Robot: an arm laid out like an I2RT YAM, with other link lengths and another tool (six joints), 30 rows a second.
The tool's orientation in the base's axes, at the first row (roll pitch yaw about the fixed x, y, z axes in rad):
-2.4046 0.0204 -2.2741
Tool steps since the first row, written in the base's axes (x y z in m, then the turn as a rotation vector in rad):
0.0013 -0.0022 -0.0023 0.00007 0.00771 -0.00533
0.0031 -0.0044 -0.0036 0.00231 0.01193 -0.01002
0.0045 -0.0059 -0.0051 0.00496 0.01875 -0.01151
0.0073 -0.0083 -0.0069 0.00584 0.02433 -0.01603
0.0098 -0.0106 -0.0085 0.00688 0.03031 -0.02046
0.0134 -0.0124 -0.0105 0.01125 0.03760 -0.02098
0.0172 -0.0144 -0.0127 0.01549 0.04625 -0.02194
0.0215 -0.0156 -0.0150 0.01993 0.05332 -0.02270
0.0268 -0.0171 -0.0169 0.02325 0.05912 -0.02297
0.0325 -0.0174 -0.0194 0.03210 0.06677 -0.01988
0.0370 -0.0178 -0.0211 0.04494 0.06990 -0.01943
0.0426 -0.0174 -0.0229 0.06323 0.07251 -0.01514
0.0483 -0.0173 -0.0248 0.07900 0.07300 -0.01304
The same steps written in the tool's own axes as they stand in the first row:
0.0009 -0.0003 0.0033 -0.00582 0.00732 0.00072
0.0014 -0.0015 0.0061 -0.01039 0.01129 0.00358
0.0017 -0.0020 0.0086 -0.01727 0.01415 0.00318
0.0017 -0.0035 0.0124 -0.02200 0.01943 0.00462
0.0019 -0.0049 0.0159 -0.02714 0.02476 0.00592
0.0010 -0.0065 0.0200 -0.03552 0.02624 0.00550
0.0001 -0.0081 0.0245 -0.04484 0.02876 0.00476
-0.0017 -0.0095 0.0289 -0.05308 0.03027 0.00465
-0.0039 -0.0119 0.0337 -0.05965 0.03144 0.00413
-0.0074 -0.0135 0.0387 -0.07127 0.02819 0.00323
-0.0099 -0.0151 0.0425 -0.08196 0.02228 0.00828
-0.0138 -0.0168 0.0466 -0.09587 0.01051 0.01356
-0.0175 -0.0187 0.0509 -0.10648 0.00057 0.02003

